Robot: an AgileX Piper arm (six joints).
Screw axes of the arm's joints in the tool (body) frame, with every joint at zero. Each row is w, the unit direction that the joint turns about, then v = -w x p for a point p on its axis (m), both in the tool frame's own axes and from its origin. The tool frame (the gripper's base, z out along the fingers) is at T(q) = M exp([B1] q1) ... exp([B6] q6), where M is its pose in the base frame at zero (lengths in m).
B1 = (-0.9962, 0, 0.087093, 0, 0.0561, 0)
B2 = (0, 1, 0, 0.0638, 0, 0.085)
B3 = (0, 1, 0, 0.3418, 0, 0.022)
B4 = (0, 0, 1, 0, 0, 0)
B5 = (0, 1, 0, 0.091, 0, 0)
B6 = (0, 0, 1, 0, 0, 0)
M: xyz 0.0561 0 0.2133 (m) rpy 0 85.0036 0 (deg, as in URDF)
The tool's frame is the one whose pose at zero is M.
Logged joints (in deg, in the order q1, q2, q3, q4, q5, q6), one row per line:
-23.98 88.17 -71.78 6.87 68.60 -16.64
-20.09 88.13 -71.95 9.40 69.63 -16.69
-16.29 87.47 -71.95 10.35 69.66 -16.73
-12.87 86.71 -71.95 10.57 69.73 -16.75
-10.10 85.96 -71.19 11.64 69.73 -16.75
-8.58 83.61 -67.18 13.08 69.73 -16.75
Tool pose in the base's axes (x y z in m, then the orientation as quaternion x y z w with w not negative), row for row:
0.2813 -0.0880 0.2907 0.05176 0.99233 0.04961 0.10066
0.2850 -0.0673 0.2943 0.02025 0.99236 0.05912 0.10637
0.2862 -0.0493 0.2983 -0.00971 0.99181 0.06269 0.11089
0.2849 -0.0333 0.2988 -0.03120 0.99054 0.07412 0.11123
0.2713 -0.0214 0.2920 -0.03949 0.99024 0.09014 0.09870
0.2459 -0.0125 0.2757 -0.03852 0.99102 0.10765 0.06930
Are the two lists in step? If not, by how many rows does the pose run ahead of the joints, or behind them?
The pose runs 1 row ahead of the joints: the pose in row i belongs to the joints in row i + 1.
